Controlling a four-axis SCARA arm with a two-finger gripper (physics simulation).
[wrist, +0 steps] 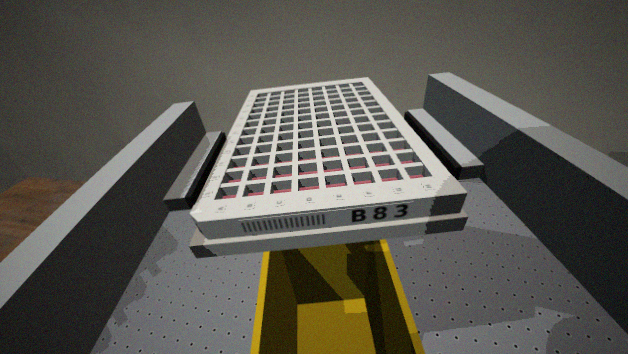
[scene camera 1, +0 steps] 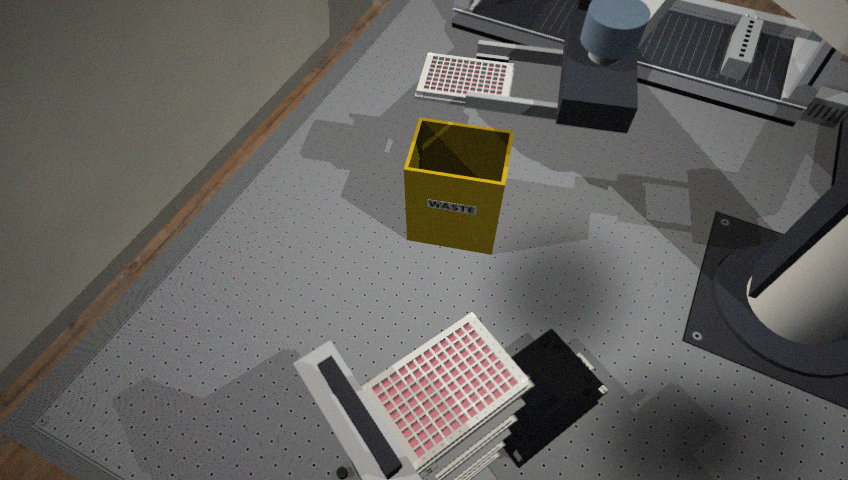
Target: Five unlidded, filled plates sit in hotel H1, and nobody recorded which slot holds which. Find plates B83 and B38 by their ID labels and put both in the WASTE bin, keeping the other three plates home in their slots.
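Frame: origin at the arm's base, x ahead, y left, z up, level; centimetres.
Seen in the pictures: gripper, between the fingertips: (wrist: pixel 313 109) (scene camera 1: pixel 472 72); arm's base, origin of its link: (scene camera 1: pixel 787 308).
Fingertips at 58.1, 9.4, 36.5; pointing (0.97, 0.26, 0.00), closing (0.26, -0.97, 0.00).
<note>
Pixels of each thing's top centre, then the offset from my fingertips to it, as dx, dy, dz. "spot": a spot on its surface instead.
- white plate, centre of its top: (wrist: pixel 313 119) (scene camera 1: pixel 465 76) +0.8, +0.2, -0.8
- yellow WASTE bin, centre of its top: (wrist: pixel 327 279) (scene camera 1: pixel 460 149) +0.7, +0.4, -15.2
- bottom with a filled plate, a spot on its surface: (scene camera 1: pixel 449 386) spot: -16.4, +42.4, +3.2
- black flat pad, a spot on its surface: (scene camera 1: pixel 556 392) spot: -27.1, +25.6, -29.2
- dark plate, centre of its top: (scene camera 1: pixel 792 305) -58.1, -9.4, -35.2
My gripper (scene camera 1: pixel 489 76) (wrist: pixel 313 109) is shut on a white plate (scene camera 1: pixel 465 76) (wrist: pixel 320 212) with pink-filled wells; its front label reads B83 in the wrist view. The plate is level, held between the two finger pads. The yellow WASTE bin (scene camera 1: pixel 453 220) (wrist: pixel 260 300) stands upright on the bench; in scene camera 1 the plate shows beyond its far rim, and in the wrist view the bin's opening shows below the plate's front edge. Hotel H1 (scene camera 1: pixel 357 410) stands at the bottom with a filled plate (scene camera 1: pixel 449 386) on top and more plate edges below. Their labels do not show.
A black flat pad (scene camera 1: pixel 556 392) lies right of the hotel. The arm's round base on a dark plate (scene camera 1: pixel 708 297) is at the right. A dark ribbed tray unit (scene camera 1: pixel 684 50) is at the back right. A wooden edge (scene camera 1: pixel 136 261) borders the perforated bench on the left.
</note>
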